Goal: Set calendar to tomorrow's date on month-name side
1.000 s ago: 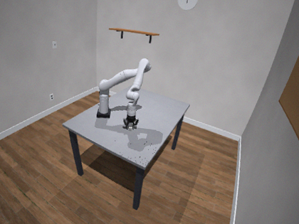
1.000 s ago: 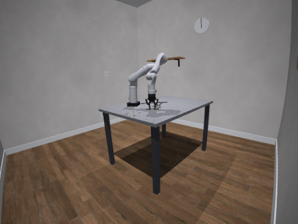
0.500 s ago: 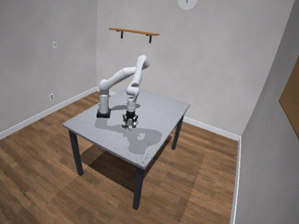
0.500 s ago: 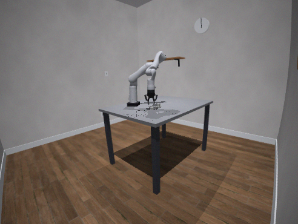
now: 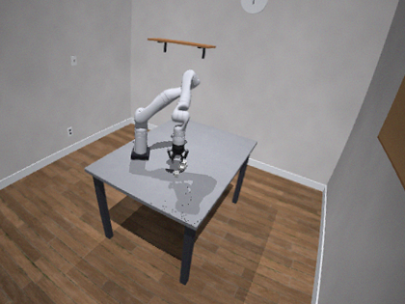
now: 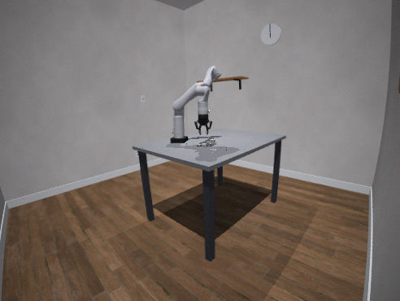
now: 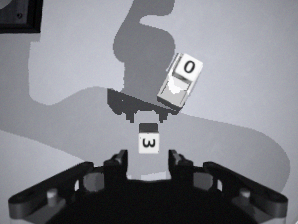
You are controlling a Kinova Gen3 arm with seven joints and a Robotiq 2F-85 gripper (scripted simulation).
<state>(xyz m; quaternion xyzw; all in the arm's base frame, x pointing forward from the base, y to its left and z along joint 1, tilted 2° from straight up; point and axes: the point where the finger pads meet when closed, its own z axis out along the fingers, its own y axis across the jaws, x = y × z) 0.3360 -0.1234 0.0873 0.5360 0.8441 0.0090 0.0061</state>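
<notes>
The white digit cube lies 10 cm below my hand. Also, from my hand: calendar tray (11 cm to the left, 11 cm below).
</notes>
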